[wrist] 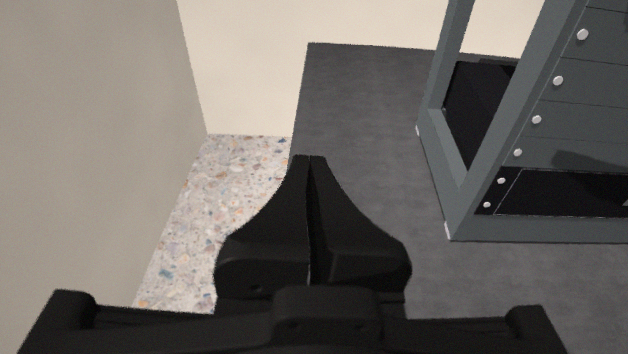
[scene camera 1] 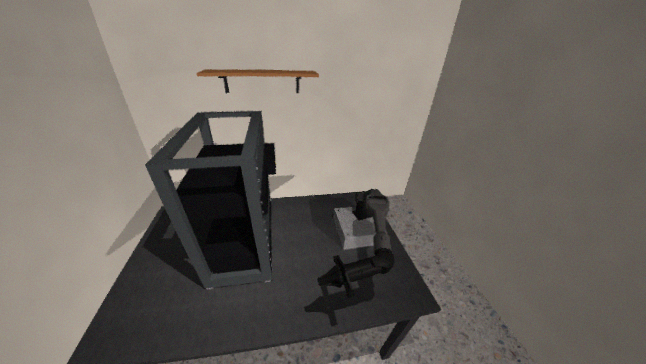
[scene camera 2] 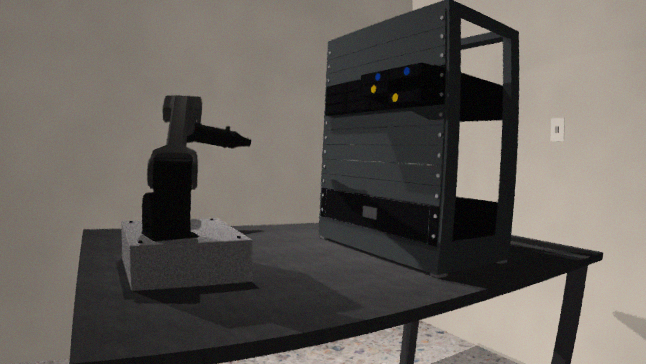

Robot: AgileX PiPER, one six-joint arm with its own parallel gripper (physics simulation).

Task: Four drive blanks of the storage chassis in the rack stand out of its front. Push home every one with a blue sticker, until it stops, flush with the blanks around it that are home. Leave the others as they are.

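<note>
The black storage chassis [scene camera 2: 340, 101] sits in the upper part of the grey rack [scene camera 1: 186, 225] [scene camera 2: 509, 130] [wrist: 512, 105]. In scene camera 2, two blanks with blue stickers, a left one [scene camera 2: 377, 76] and a right one [scene camera 2: 406, 71], stand out in its upper part. Two blanks with yellow stickers, one [scene camera 2: 373, 89] and another [scene camera 2: 395, 97], stand out below them. Exact depths are too dark to tell. My gripper [scene camera 1: 320, 281] [scene camera 2: 249, 142] [wrist: 307, 173] is shut and empty, in the air well in front of the rack, lower than the stickered blanks. The wrist view does not show the stickers.
The arm stands on a pale block [scene camera 1: 359, 242] [scene camera 2: 190, 262] on the dark table [scene camera 1: 295, 320] [scene camera 2: 300, 305] [wrist: 360, 100]. A second black unit [scene camera 2: 400, 220] [wrist: 560, 195] sits low in the rack. A wooden shelf [scene camera 1: 257, 73] hangs on the back wall.
</note>
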